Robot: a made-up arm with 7 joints. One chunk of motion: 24 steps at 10 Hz.
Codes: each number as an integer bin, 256 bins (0 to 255) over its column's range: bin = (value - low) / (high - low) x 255, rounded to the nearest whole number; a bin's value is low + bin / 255 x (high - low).
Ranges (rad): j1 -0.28..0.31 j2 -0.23..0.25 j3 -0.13..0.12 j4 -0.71..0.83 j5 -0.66..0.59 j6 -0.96..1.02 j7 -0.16..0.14
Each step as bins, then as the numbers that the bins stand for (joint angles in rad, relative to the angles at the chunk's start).
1 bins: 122 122 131 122 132 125 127
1 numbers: 0.0023 -0.0004 -0.0016 0.0268 -0.0129 0.0106 -0.0106
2 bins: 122 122 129 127 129 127 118
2 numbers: 0.0023 -0.0004 -0.0035 0.0570 -0.0276 0.0261 -0.0212
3 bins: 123 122 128 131 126 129 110
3 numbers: 0.0046 -0.0004 -0.0045 0.0811 -0.0424 0.0416 -0.0306
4 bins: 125 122 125 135 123 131 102
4 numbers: 0.0092 -0.0004 -0.0075 0.1053 -0.0571 0.0572 -0.0400
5 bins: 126 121 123 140 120 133 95
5 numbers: 0.0115 -0.0022 -0.0094 0.1355 -0.0718 0.0727 -0.0482
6 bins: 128 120 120 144 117 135 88
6 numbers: 0.0162 -0.0041 -0.0124 0.1596 -0.0865 0.0882 -0.0565
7 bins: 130 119 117 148 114 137 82
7 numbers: 0.0208 -0.0060 -0.0153 0.1838 -0.1012 0.1038 -0.0635
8 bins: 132 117 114 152 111 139 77
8 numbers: 0.0254 -0.0098 -0.0182 0.2080 -0.1159 0.1193 -0.0694
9 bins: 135 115 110 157 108 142 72
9 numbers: 0.0324 -0.0135 -0.0222 0.2382 -0.1306 0.1426 -0.0753
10 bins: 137 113 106 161 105 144 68
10 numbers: 0.0370 -0.0173 -0.0261 0.2623 -0.1453 0.1581 -0.0800
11 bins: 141 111 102 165 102 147 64
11 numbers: 0.0462 -0.0211 -0.0300 0.2865 -0.1600 0.1814 -0.0847
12 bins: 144 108 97 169 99 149 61
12 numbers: 0.0532 -0.0267 -0.0349 0.3106 -0.1747 0.1969 -0.0882
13 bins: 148 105 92 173 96 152 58
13 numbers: 0.0624 -0.0324 -0.0398 0.3348 -0.1894 0.2202 -0.0918
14 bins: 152 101 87 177 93 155 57
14 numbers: 0.0717 -0.0399 -0.0447 0.3589 -0.2041 0.2435 -0.0929
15 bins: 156 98 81 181 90 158 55
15 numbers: 0.0809 -0.0455 -0.0506 0.3831 -0.2188 0.2668 -0.0953
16 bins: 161 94 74 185 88 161 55
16 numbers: 0.0925 -0.0531 -0.0575 0.4073 -0.2286 0.2901 -0.0953
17 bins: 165 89 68 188 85 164 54
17 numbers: 0.1018 -0.0625 -0.0633 0.4254 -0.2433 0.3134 -0.0965
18 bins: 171 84 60 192 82 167 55
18 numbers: 0.1156 -0.0719 -0.0712 0.4495 -0.2580 0.3367 -0.0953
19 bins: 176 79 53 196 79 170 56
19 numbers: 0.1272 -0.0813 -0.0780 0.4737 -0.2727 0.3600 -0.0941
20 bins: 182 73 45 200 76 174 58
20 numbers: 0.1411 -0.0926 -0.0859 0.4978 -0.2875 0.3911 -0.0918
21 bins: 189 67 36 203 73 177 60
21 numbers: 0.1573 -0.1039 -0.0947 0.5160 -0.3022 0.4144 -0.0894
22 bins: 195 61 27 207 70 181 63
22 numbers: 0.1712 -0.1152 -0.1035 0.5401 -0.3169 0.4454 -0.0859
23 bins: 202 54 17 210 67 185 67
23 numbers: 0.1874 -0.1284 -0.1133 0.5582 -0.3316 0.4765 -0.0812
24 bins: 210 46 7 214 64 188 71
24 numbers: 0.2059 -0.1434 -0.1231 0.5824 -0.3463 0.4998 -0.0765
